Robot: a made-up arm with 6 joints.
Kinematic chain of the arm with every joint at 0, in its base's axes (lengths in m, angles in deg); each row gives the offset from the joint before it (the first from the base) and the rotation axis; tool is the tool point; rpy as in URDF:
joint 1: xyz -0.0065 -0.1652 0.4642 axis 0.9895 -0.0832 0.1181
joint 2: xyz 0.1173 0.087 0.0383 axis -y
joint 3: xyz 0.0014 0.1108 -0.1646 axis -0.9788 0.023 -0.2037
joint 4: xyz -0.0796 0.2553 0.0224 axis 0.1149 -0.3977 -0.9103
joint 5: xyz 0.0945 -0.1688 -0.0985 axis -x
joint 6: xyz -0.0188 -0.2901 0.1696 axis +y
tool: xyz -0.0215 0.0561 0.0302 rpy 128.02 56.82 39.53
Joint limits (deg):
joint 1: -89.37..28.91
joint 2: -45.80..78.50
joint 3: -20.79..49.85
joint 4: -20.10..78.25
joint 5: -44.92..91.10
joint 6: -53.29..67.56
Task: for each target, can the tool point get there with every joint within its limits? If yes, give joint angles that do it. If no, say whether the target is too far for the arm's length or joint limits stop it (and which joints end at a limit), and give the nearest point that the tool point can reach.
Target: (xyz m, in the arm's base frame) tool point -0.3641 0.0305 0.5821
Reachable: yes | joints 1.08 -33.73 -3.39 69.92 -7.58 39.98
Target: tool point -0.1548 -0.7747 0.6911
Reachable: no: joint limits stop it (at a limit: joint 1, joint 3, joint 4, joint 5, joint 6) | nearest point -0.0928 -0.6500 0.3773 | short by 0.343 m
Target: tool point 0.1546 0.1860 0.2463
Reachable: yes | joints -39.32 -7.36 7.41 -4.79 67.34 31.82
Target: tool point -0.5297 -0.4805 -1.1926
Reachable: no: too far | nearest point -0.1182 -0.2808 -0.1037 | short by 1.181 m
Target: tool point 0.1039 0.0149 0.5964
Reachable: yes | joints 14.76 58.89 42.23 -9.58 5.11 1.31
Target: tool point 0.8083 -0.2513 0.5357
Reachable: no: joint limits stop it (at a limit: joint 1, joint 3, joint 4, joint 5, joint 6) | nearest point 0.4709 -0.2001 0.4004 | short by 0.367 m
